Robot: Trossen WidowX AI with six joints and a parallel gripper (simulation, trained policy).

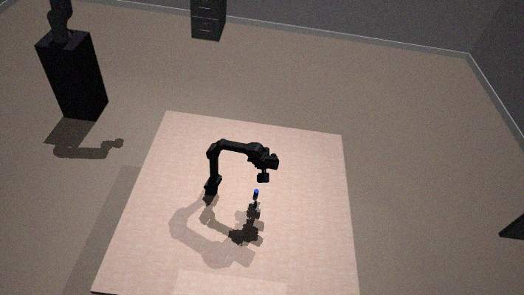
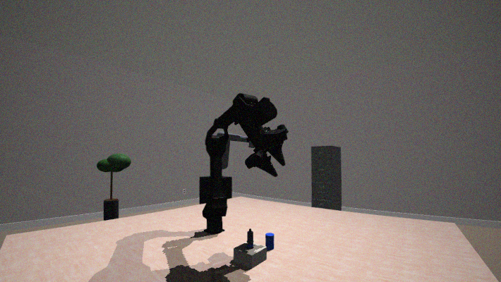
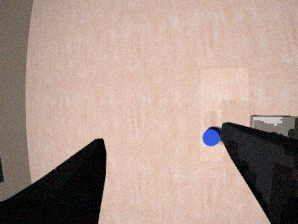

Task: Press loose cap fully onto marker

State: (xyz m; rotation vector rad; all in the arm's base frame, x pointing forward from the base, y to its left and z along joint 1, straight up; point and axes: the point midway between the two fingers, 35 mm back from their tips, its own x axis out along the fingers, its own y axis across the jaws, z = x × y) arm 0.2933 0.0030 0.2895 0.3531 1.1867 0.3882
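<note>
Right now my gripper tip is 24 cm above the blue cap, 4 cm past it and 1 cm to the left of it. The rest, counted from my gripper tip: holder block (24 cm below, 11 cm to the right, 3 cm behind).
</note>
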